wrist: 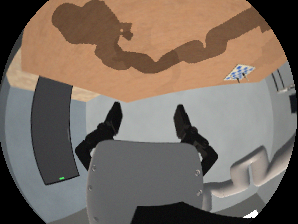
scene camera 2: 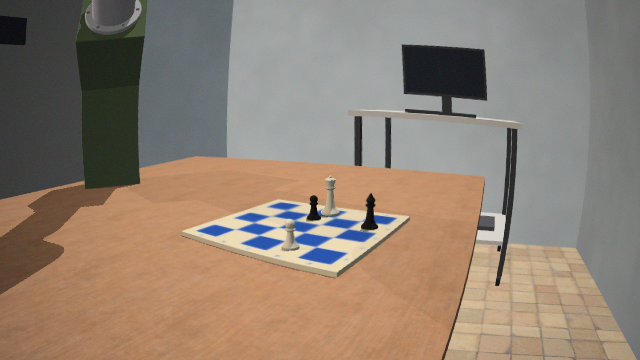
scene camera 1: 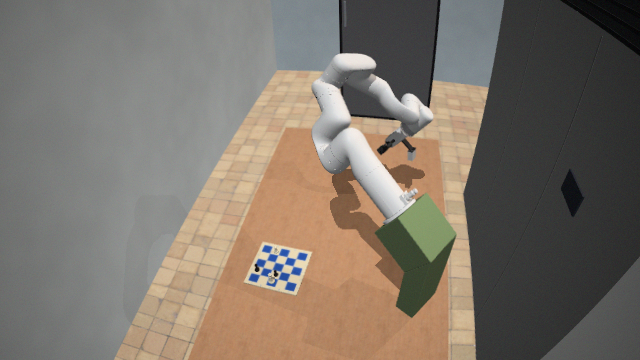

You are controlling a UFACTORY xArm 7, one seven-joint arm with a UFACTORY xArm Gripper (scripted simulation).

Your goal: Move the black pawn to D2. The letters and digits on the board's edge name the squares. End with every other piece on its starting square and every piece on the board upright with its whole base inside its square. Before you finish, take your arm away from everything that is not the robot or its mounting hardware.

Observation:
The pictures show: the gripper and a chessboard.

